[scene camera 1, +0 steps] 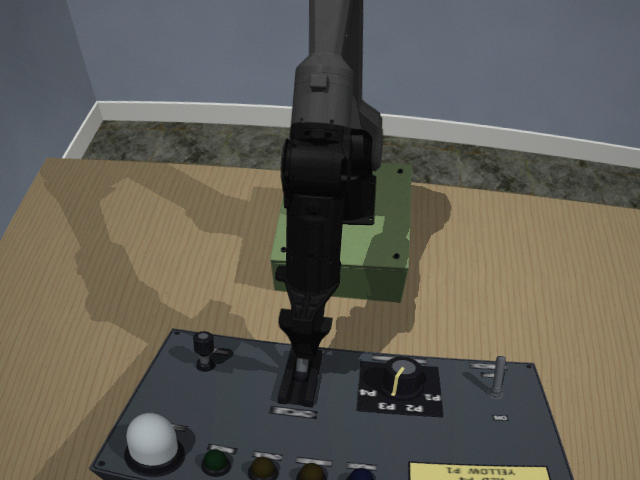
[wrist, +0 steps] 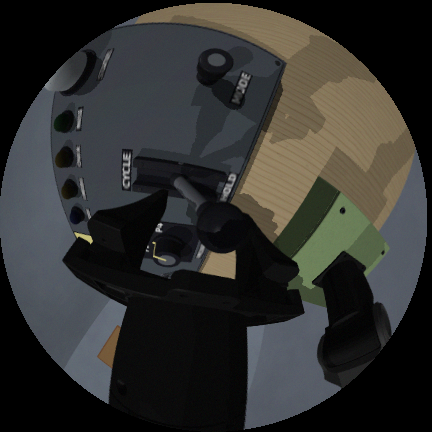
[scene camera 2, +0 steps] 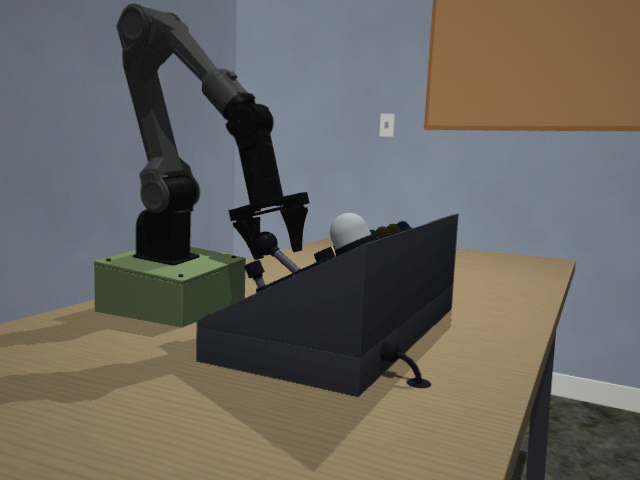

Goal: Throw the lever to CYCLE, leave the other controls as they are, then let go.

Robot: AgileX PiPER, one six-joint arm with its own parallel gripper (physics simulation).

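Observation:
The lever point(scene camera 1: 301, 369) point(scene camera 2: 266, 243) point(wrist: 221, 227) has a black ball on a grey shaft and leans toward the HOLD label point(wrist: 228, 187), away from the CYCLE label point(scene camera 1: 293, 411) point(wrist: 127, 170). My gripper point(scene camera 1: 306, 354) point(scene camera 2: 277, 253) point(wrist: 203, 209) is open, with its fingers on either side of the lever. In the wrist view the ball overlaps the edge of the HOLD-side finger, with a gap to the CYCLE-side finger. Whether ball and finger touch is unclear. In scene camera 1 the gripper hides the ball.
The sloped panel point(scene camera 1: 217, 397) point(scene camera 2: 310, 320) point(wrist: 150, 100) also bears a MODE knob point(scene camera 1: 203, 343) point(scene camera 2: 254, 268) point(wrist: 215, 65), a rotary selector point(scene camera 1: 405, 377) point(wrist: 167, 255), a toggle switch point(scene camera 1: 498, 377), a white dome point(scene camera 1: 151, 439) point(scene camera 2: 349, 230) and several small lamps. The green base point(scene camera 2: 139, 289) stands behind.

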